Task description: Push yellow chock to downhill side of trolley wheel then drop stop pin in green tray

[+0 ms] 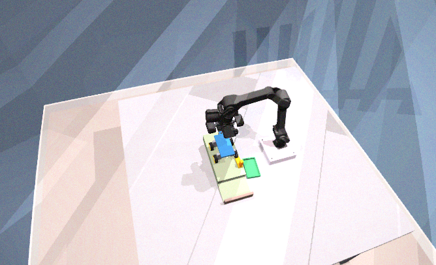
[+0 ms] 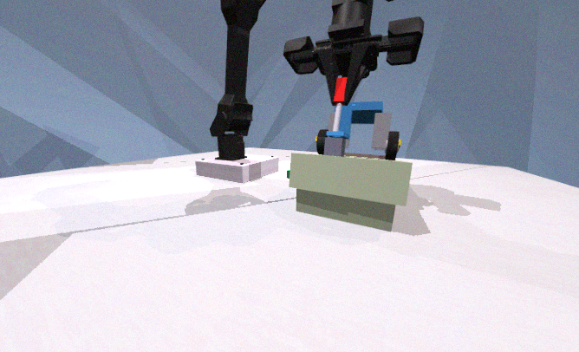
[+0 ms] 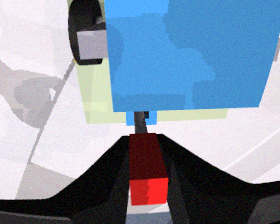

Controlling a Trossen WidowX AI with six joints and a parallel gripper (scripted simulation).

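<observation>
My gripper tip is now 90 mm past the green tray, 190 mm to the right of it and 160 mm above it. The rest, counted from my gripper tip: blue trolley 30 mm ahead, 80 mm to the left, 50 mm below; then pale green ramp 30 mm ahead, 90 mm to the left, 110 mm below; then red-headed stop pin right at my gripper tip.
</observation>
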